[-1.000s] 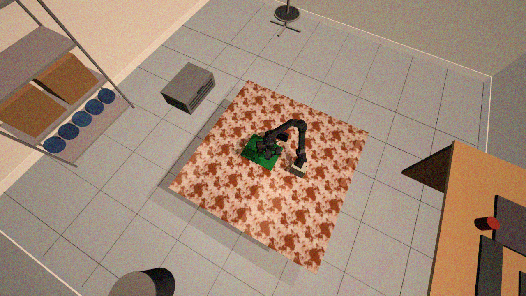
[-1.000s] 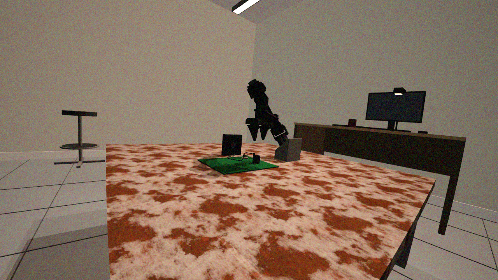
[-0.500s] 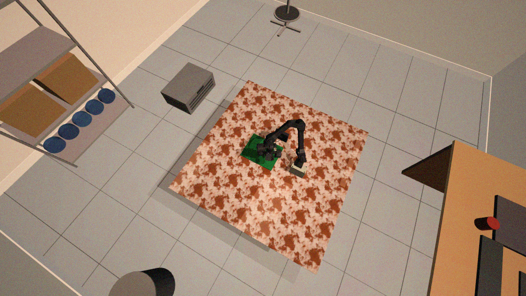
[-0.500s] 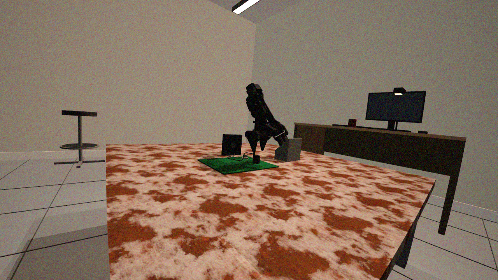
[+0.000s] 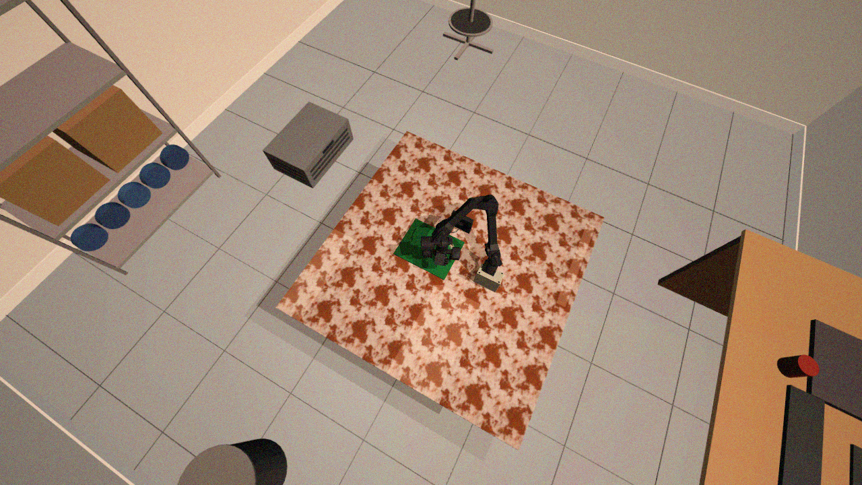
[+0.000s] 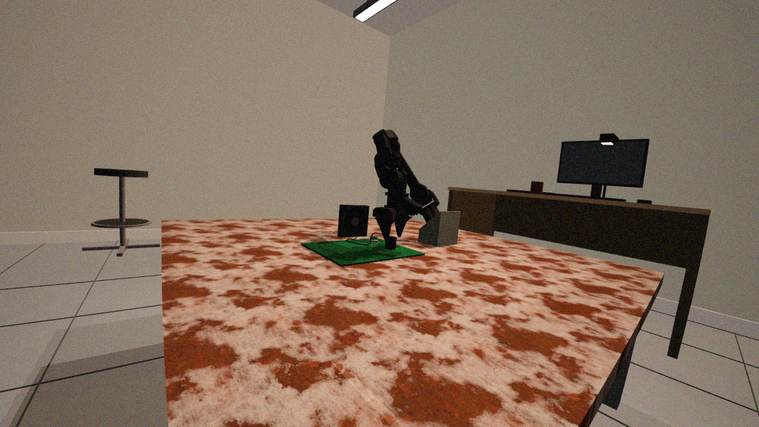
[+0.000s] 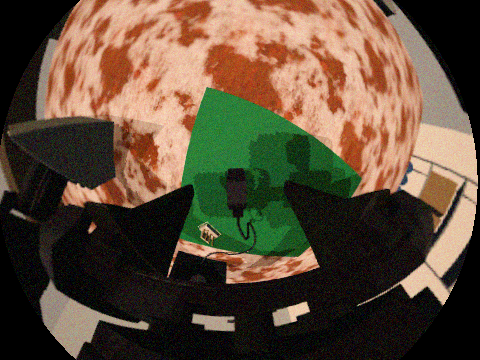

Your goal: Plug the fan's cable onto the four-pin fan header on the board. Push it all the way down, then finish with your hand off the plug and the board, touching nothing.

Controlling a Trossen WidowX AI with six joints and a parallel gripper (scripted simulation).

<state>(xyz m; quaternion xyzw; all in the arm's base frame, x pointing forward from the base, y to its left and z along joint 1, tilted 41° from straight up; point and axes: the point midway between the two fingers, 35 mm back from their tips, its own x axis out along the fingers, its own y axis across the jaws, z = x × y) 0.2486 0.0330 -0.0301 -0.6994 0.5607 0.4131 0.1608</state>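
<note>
My gripper tip is now 2 cm above the black plug and 1 cm to the left of it. From my gripper tip the other things lie so: green board (9 cm ahead, 5 cm below, 4 cm to the right); white four-pin header (11 cm to the right, 4 cm below, 1 cm behind); black fan (23 cm to the right, 2 cm above).
</note>
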